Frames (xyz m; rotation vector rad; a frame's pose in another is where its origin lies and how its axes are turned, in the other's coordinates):
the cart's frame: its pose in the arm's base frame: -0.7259 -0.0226 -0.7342 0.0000 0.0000 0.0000
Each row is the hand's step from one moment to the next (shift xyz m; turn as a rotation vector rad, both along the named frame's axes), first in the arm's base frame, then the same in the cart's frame.
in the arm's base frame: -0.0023 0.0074 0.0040 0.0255 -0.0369 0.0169
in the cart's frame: -0.0023 0.0074 0.0040 0.0255 -0.0369 0.0169
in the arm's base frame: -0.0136 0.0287 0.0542 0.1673 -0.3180 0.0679
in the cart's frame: -0.0136 0.0287 0.0542 0.1673 -0.3180 0.0679
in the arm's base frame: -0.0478 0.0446 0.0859 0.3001 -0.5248 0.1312
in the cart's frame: -0.0478 0.0446 0.0859 0.3001 -0.5248 0.1312
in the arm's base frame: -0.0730 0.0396 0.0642 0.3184 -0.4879 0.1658
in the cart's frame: -0.0730 0.0396 0.0642 0.3184 -0.4879 0.1658
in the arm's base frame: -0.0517 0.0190 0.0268 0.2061 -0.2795 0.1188
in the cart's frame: -0.0517 0.0190 0.0268 0.2061 -0.2795 0.1188
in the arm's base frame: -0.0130 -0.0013 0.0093 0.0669 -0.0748 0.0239
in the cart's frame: -0.0130 -0.0013 0.0093 0.0669 -0.0748 0.0239
